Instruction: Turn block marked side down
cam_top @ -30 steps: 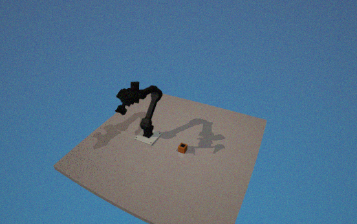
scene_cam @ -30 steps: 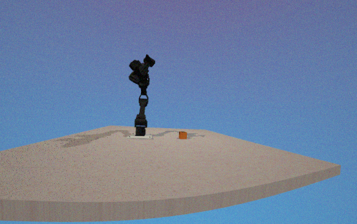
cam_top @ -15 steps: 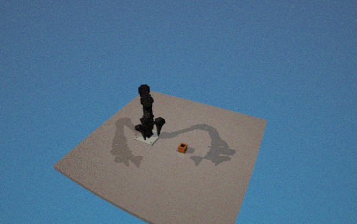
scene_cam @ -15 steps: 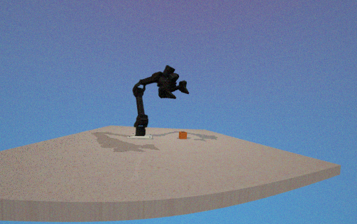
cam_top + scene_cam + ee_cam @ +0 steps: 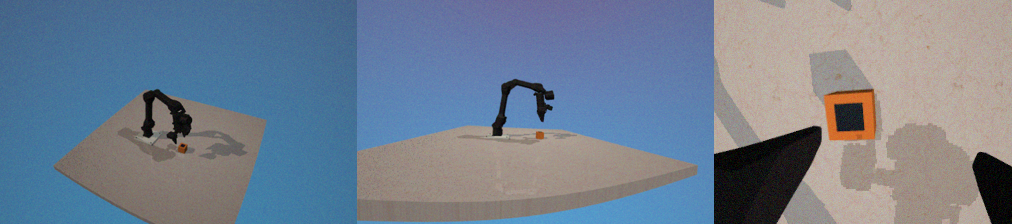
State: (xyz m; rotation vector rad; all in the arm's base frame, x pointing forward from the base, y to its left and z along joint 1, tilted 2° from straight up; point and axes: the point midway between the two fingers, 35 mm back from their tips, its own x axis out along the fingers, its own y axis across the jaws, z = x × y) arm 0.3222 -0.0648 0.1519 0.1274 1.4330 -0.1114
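Right now my gripper tip is 4 cm to the right of the block and 9 cm above it.
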